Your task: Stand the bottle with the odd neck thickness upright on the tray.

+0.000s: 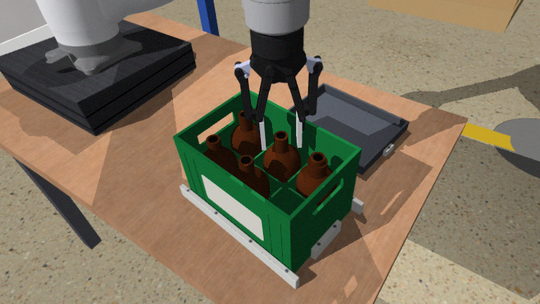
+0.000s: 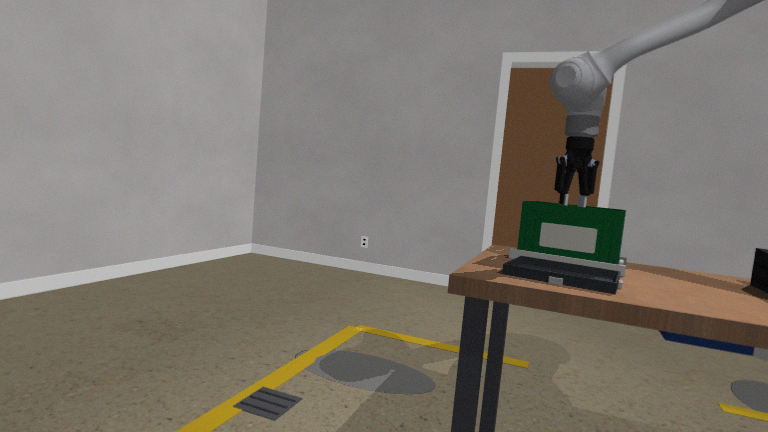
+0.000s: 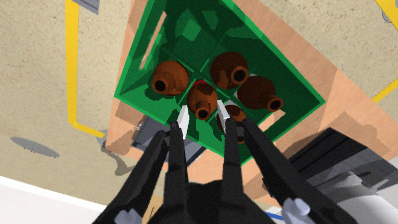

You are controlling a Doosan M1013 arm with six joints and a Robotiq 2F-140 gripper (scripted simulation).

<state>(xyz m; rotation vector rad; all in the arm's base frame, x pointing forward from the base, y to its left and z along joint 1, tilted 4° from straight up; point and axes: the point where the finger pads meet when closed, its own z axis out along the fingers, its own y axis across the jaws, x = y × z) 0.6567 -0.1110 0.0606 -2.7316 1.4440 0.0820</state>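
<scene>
Right now the crate is 1 cm behind my hand, 4 cm to the right of it and 9 cm below it. From my hand the other things lie so: grey tray 2 cm ahead, 24 cm to the left, 16 cm below.
</scene>
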